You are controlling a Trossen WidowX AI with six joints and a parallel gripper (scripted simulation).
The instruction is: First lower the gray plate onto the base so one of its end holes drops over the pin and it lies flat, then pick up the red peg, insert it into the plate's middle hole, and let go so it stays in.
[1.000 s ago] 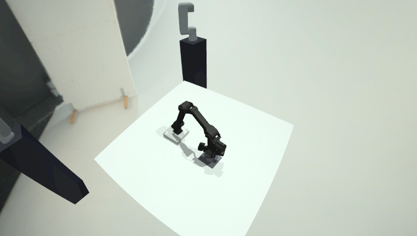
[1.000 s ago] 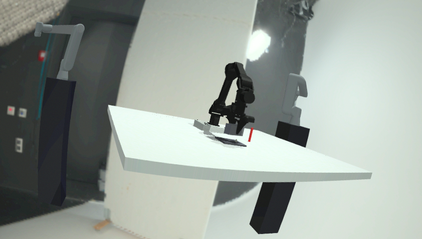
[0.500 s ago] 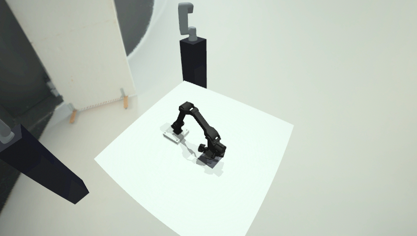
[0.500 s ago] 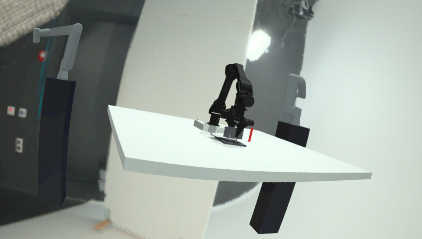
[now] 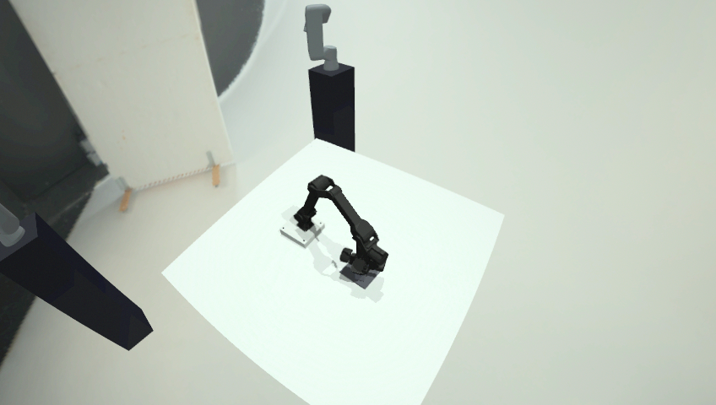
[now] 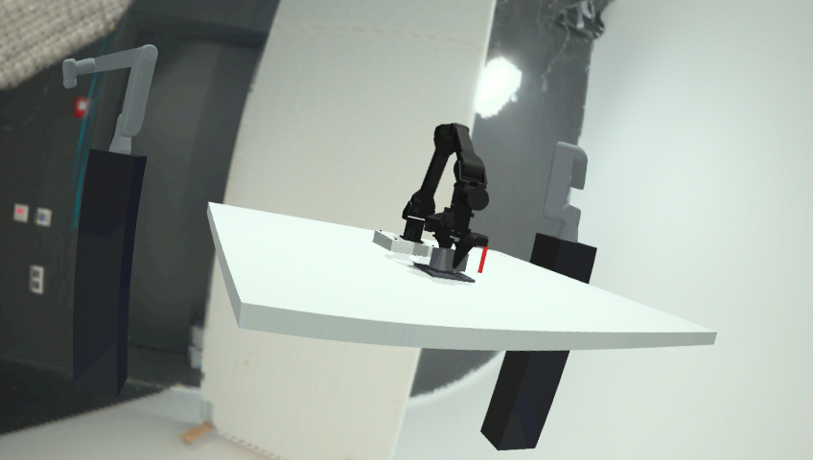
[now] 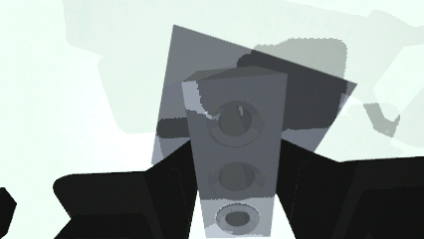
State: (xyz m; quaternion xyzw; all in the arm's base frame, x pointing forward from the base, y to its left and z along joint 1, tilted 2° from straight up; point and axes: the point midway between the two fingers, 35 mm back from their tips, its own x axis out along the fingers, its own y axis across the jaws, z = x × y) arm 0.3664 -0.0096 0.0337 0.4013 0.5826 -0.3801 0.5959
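The gray plate is 30 mm above my gripper tip. The rest, counted from my gripper tip: dark square base (10 mm behind, 10 mm to the left, 20 mm below); then red peg (140 mm behind, 160 mm to the left, 20 mm above).
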